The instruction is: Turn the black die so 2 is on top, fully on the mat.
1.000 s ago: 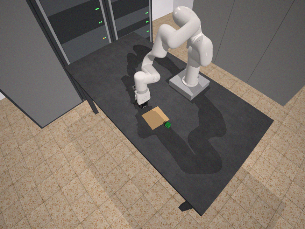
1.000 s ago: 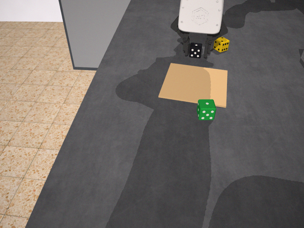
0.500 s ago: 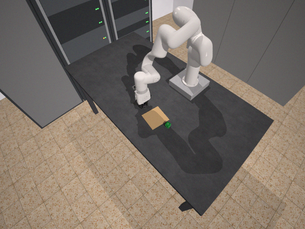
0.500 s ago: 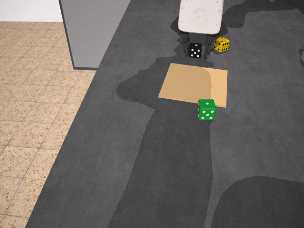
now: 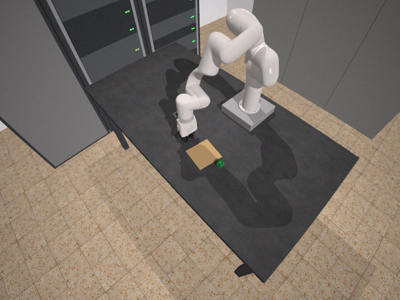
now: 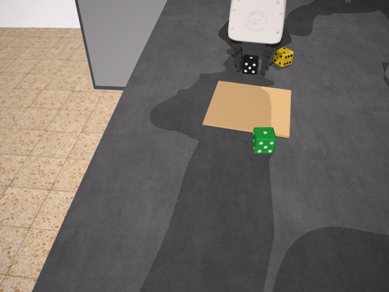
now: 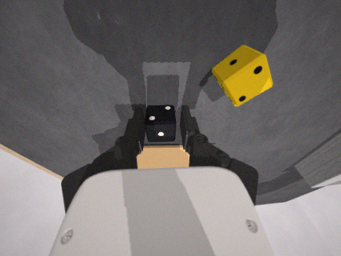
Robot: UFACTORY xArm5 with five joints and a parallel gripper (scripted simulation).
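The black die lies 1 cm below my hand. The rest, counted from my hand: yellow die (8 cm behind, 3 cm to the right, 1 cm below); green die (4 cm ahead, 24 cm to the left, 1 cm below); tan mat (3 cm ahead, 13 cm to the left, 2 cm below).
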